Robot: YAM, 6 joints.
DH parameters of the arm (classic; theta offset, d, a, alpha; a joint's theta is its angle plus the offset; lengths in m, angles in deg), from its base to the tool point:
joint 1: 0 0.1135 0.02 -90
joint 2: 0 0 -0.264 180
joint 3: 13.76 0 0.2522 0
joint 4: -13.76 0 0.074 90
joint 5: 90 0 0 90
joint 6: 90 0.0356 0 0
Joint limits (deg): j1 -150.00..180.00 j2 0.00..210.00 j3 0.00..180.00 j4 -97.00..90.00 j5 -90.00..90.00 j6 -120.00..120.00
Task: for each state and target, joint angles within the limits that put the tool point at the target. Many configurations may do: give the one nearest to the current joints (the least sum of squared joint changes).
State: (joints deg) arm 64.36 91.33 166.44 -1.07 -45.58 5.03
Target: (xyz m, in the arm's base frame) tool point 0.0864 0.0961 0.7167
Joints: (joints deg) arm 37.66 95.57 163.10 -2.94 -40.88 5.03
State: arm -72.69 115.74 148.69 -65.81 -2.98 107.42
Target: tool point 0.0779 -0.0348 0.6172
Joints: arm -32.11 80.16 155.86 -80.28 -19.59 107.42
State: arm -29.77 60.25 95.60 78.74 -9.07 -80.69
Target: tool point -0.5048 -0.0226 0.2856
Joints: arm 3.03 6.03 122.86 88.73 -6.59 -80.69
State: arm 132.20 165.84 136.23 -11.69 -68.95 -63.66
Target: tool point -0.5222 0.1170 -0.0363
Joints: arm 163.75 167.93 123.26 -17.70 -71.66 -63.66
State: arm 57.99 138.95 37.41 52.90 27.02 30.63
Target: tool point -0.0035 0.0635 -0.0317
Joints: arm 96.45 141.51 0.43 45.70 5.89 30.63
